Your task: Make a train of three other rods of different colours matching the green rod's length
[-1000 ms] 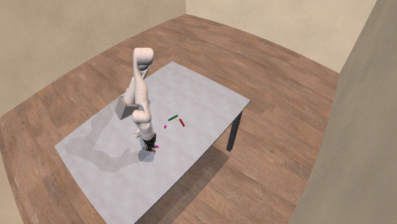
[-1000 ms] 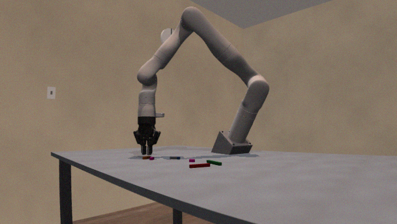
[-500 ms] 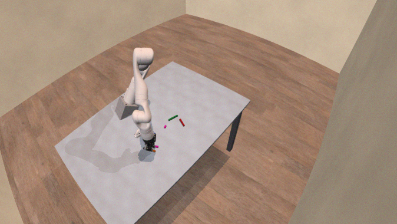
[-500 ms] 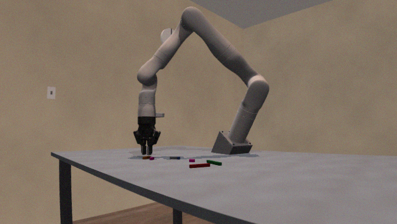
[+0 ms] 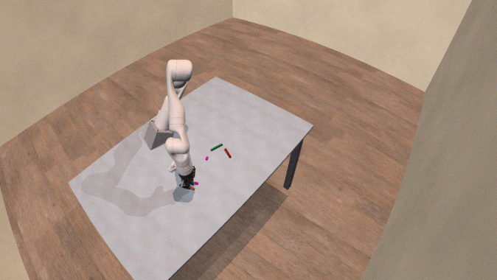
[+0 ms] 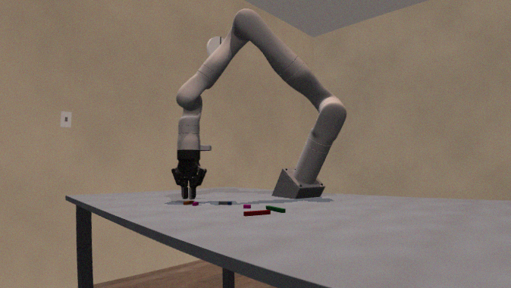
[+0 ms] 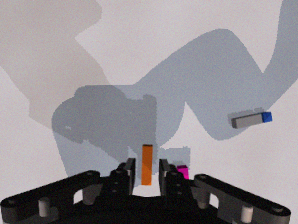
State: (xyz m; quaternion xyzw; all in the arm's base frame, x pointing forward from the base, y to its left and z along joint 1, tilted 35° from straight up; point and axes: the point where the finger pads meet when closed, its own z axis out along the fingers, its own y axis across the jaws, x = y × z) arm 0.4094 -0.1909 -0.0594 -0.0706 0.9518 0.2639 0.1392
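Now: the orange rod 3 cm below my hand. From my hand the other things lie so: grey rod 7 cm behind, 9 cm to the left, 3 cm below; then red rod 2 cm ahead, 30 cm to the left, 3 cm below; then blue rod 8 cm behind, 11 cm to the left, 3 cm below.
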